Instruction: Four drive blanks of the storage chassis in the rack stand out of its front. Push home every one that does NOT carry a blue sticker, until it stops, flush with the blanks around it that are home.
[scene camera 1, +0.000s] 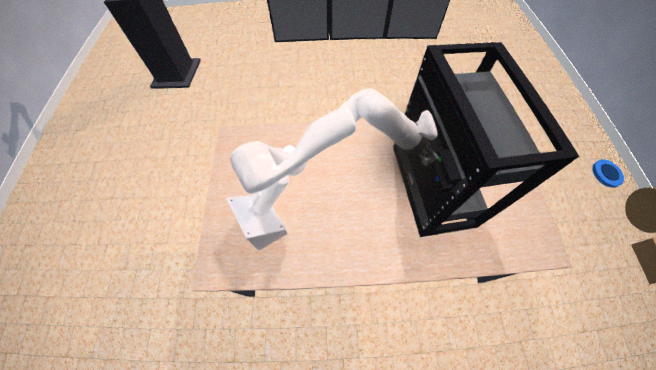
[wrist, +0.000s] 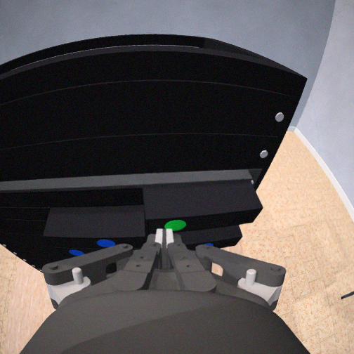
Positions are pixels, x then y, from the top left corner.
Labels:
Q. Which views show the black rack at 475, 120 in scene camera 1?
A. Scene camera 1 and the wrist view: all of them.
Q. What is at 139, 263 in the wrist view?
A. My gripper.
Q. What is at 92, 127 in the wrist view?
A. A black rack.

